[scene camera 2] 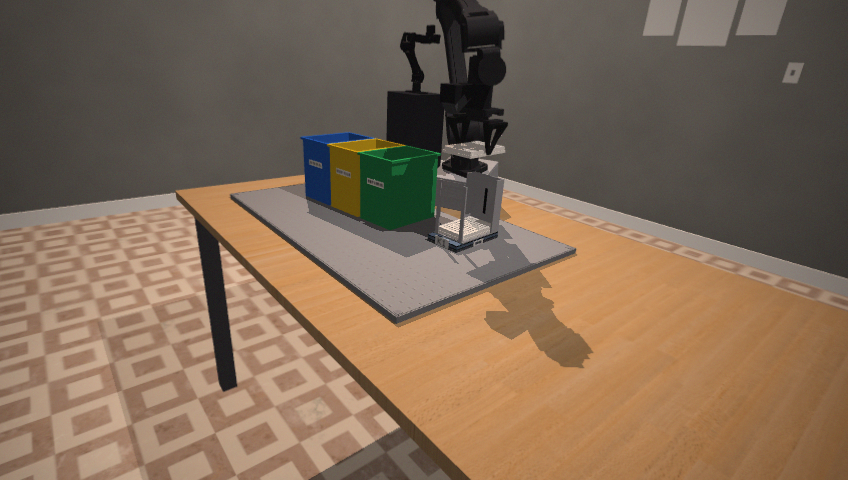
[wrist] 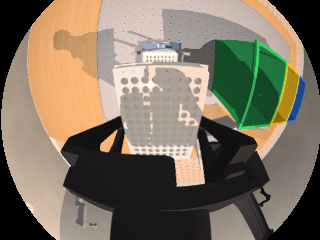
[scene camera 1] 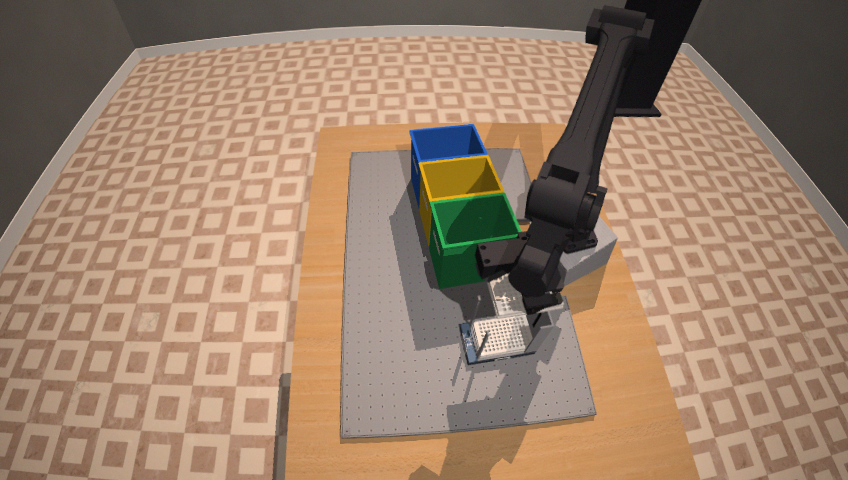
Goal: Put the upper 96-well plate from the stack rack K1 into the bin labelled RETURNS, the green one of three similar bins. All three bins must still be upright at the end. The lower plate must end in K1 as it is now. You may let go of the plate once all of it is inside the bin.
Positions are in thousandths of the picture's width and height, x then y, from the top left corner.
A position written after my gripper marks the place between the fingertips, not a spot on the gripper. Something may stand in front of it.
In view: my gripper (scene camera 2: 560, 316), a green bin (scene camera 2: 469, 386), a blue bin (scene camera 1: 517, 299) and a yellow bin (scene camera 1: 542, 368).
The green bin also shows in the wrist view (wrist: 739, 269) and in scene camera 1 (scene camera 1: 540, 470). The blue bin is seen too in scene camera 2 (scene camera 2: 373, 316). The yellow bin also shows in scene camera 2 (scene camera 2: 406, 334) and in the wrist view (wrist: 908, 365).
